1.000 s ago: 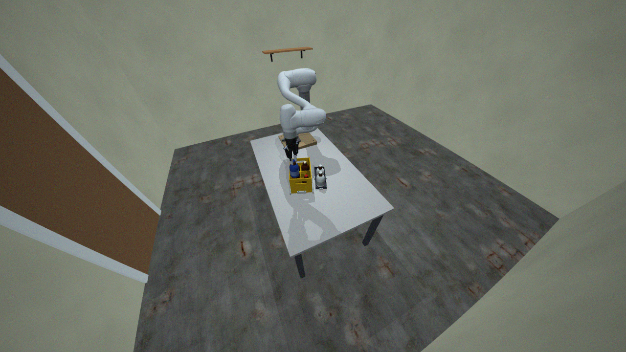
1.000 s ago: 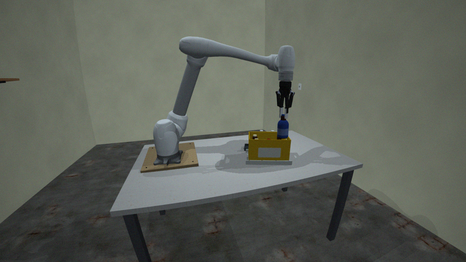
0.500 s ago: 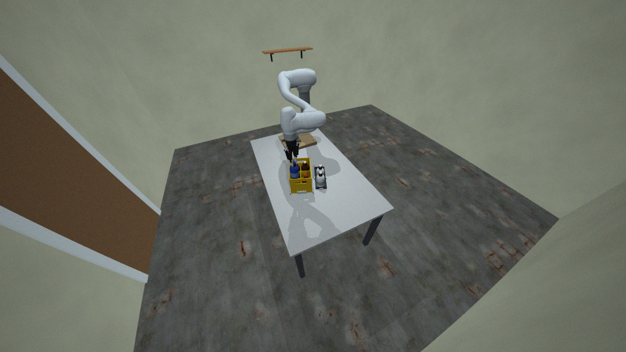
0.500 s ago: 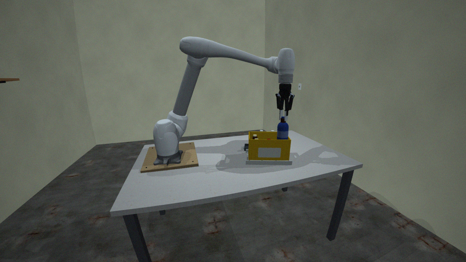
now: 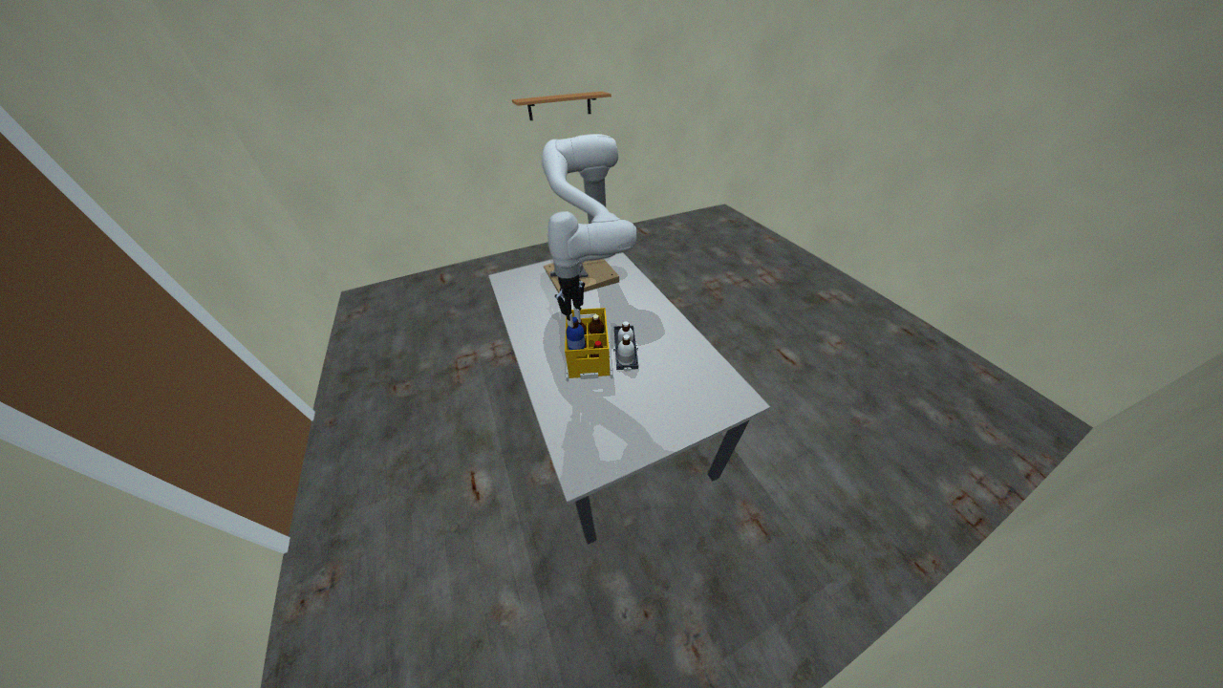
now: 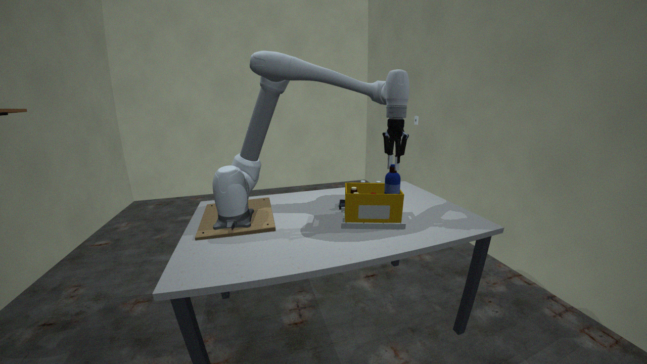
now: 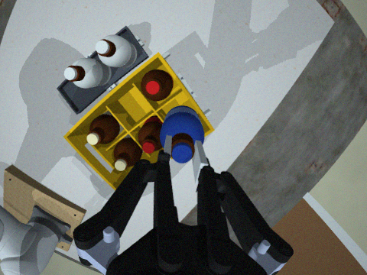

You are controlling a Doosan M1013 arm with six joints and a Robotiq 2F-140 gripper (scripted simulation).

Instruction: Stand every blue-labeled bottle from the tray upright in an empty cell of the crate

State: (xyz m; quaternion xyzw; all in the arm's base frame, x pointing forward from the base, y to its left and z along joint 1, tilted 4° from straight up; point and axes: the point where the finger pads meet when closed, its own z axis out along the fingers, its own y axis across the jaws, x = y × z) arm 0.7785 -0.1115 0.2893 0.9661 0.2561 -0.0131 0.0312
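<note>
The blue-labeled bottle is 90 mm below my hand. Round my hand: yellow crate 230 mm below, 80 mm behind, 60 mm to the left.
</note>
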